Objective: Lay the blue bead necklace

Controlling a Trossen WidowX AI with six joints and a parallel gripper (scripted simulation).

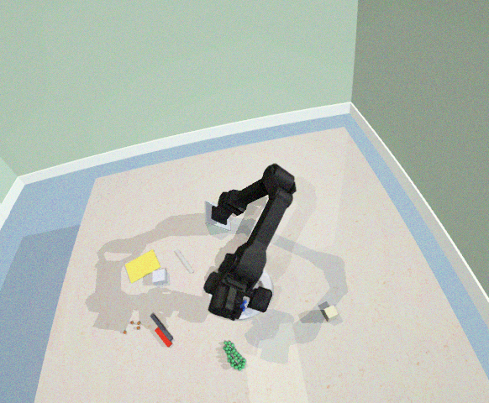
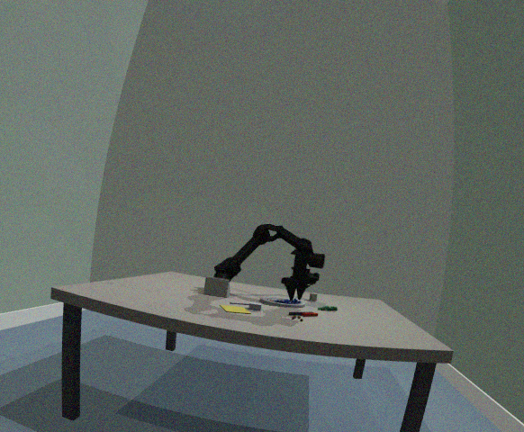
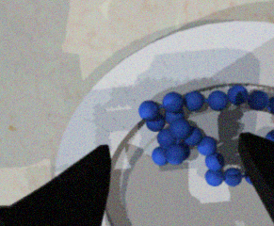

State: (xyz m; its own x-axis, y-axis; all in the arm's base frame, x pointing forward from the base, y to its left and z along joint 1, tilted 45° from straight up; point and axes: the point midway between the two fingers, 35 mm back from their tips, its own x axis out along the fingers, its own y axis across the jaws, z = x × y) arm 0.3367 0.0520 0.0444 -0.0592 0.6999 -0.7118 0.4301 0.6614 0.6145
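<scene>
The round bead board lies 5 cm behind my gripper tip, 1 cm to the right of it and 1 cm below it. From my gripper tip the other things lie so: grey tool: 25 cm to the right, 7 cm ahead, 2 cm below; cream cube: 25 cm to the left, 7 cm ahead; stick: 20 cm to the right, 18 cm behind, 2 cm below.
</scene>
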